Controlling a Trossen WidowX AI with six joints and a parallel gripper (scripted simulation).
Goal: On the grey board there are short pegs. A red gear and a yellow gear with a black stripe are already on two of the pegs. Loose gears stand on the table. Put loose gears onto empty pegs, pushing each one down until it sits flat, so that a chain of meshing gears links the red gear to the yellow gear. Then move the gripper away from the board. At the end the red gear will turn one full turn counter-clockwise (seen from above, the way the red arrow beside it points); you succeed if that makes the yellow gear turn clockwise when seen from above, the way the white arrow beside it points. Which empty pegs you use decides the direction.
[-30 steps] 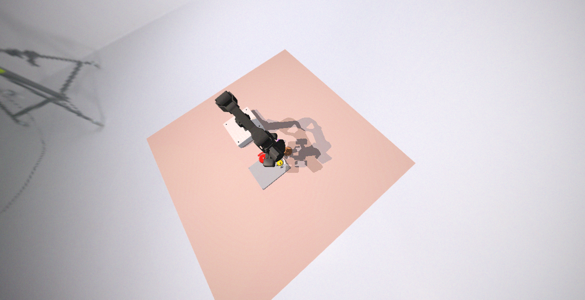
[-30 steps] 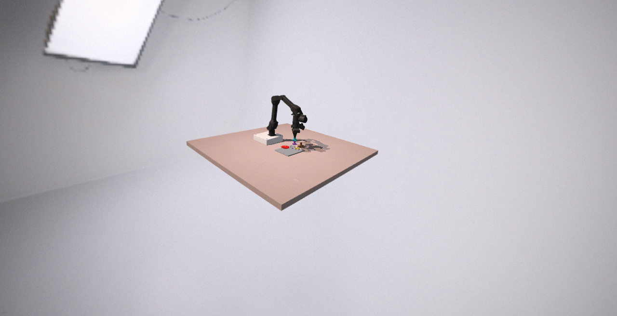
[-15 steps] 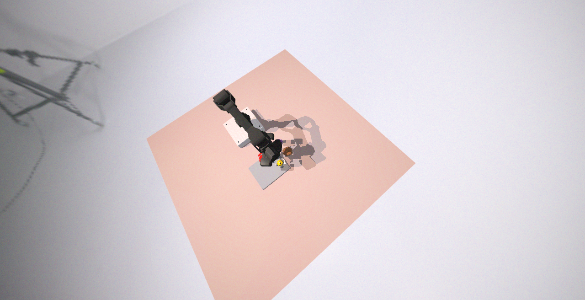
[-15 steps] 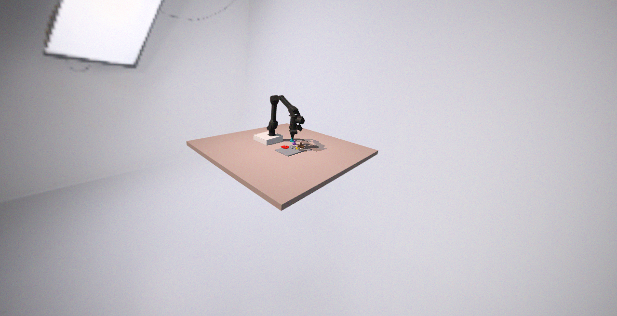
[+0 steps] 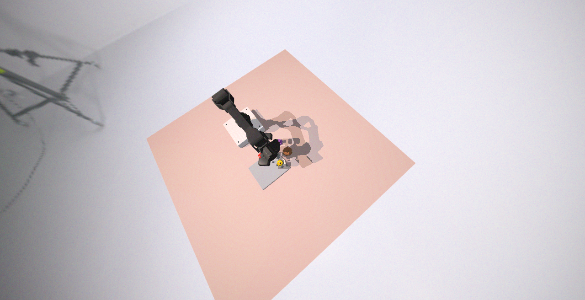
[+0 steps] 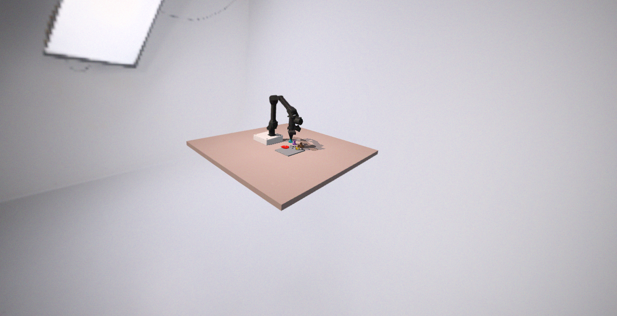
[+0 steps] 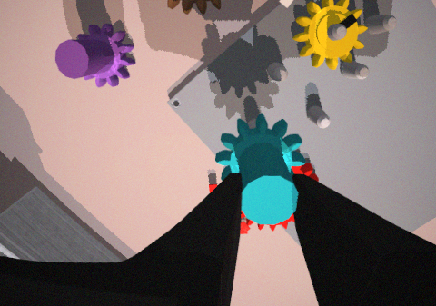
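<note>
Right now the red gear is 10 mm behind my gripper tip, 50 mm to the right of it and 70 mm below it. From my gripper tip the other things lie so: grey board 60 mm ahead, 50 mm to the right, 80 mm below; then yellow gear 70 mm ahead, 30 mm to the left, 70 mm below; then teal gear 10 mm below.
</note>
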